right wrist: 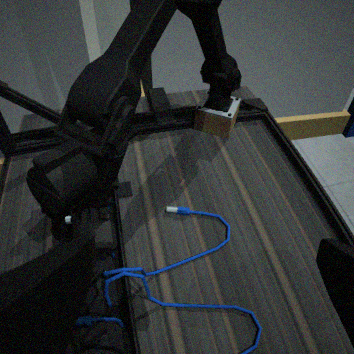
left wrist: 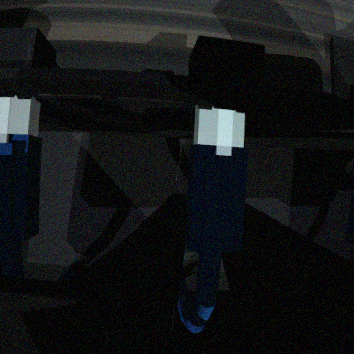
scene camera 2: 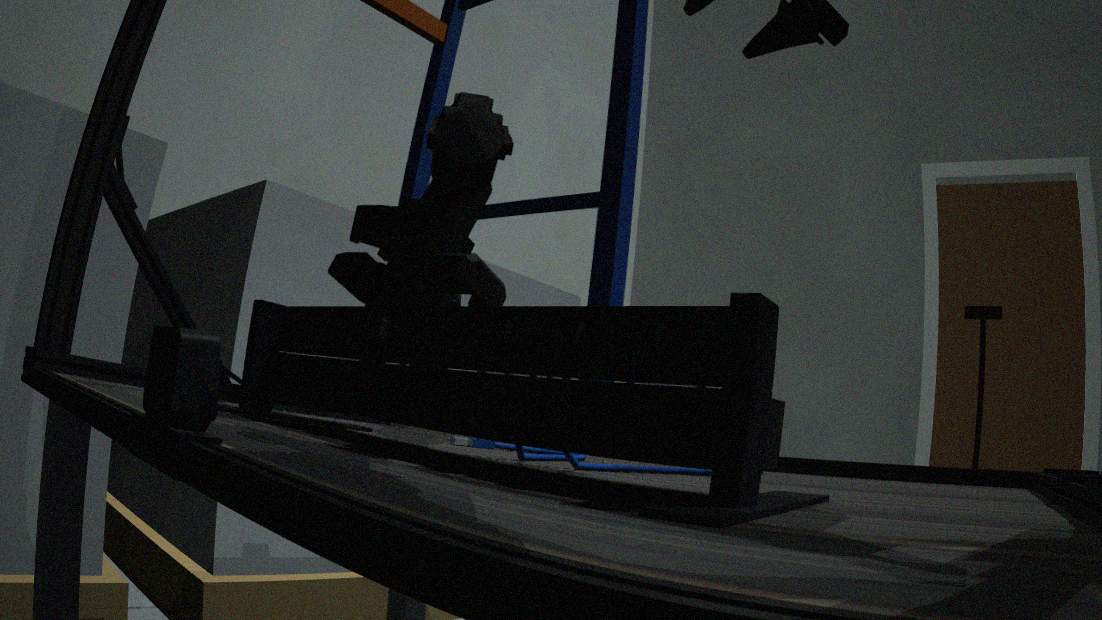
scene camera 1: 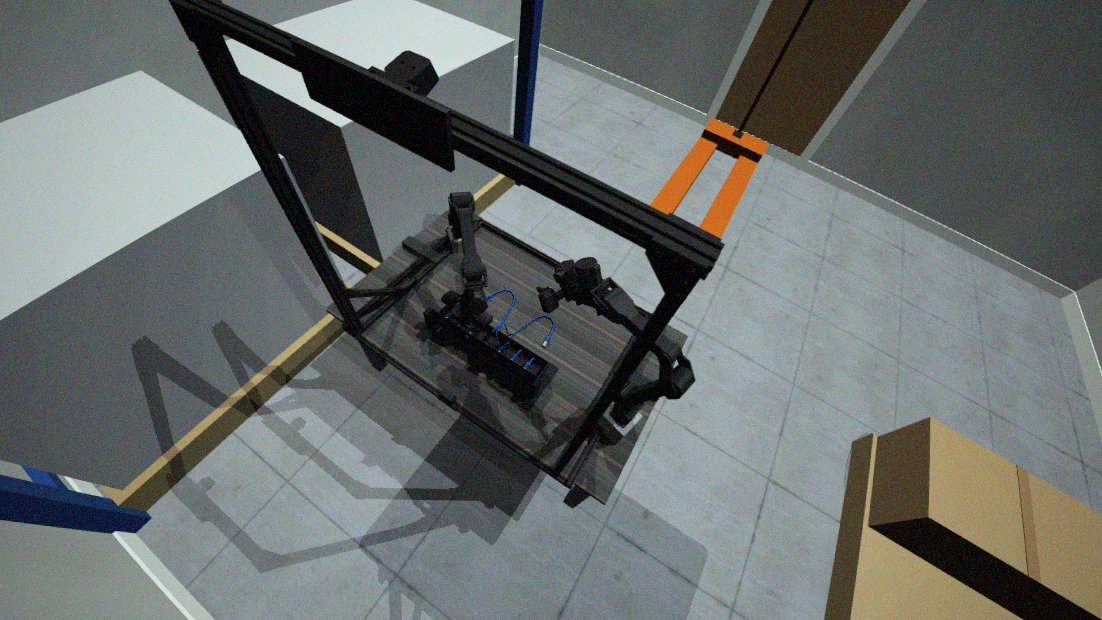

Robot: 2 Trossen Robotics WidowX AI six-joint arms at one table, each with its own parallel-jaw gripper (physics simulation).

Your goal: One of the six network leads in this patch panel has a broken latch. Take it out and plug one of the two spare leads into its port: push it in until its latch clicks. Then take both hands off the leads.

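Note:
The black patch panel stands on the wooden table with several blue leads plugged in. My left gripper reaches down at the panel's left part and is shut on the blue boot of one plugged lead, whose white plug sits at its port. A neighbouring lead shows at the left edge of the left wrist view. Two spare blue leads lie on the table behind the panel: one with its white plug free, the other closer. My right gripper is open and empty, held above the spares.
A black gantry beam crosses above the table. A tan block sits at the left arm's base. A raised black rail runs along the table's edge. In scene camera 2 the panel hides most of the table behind it.

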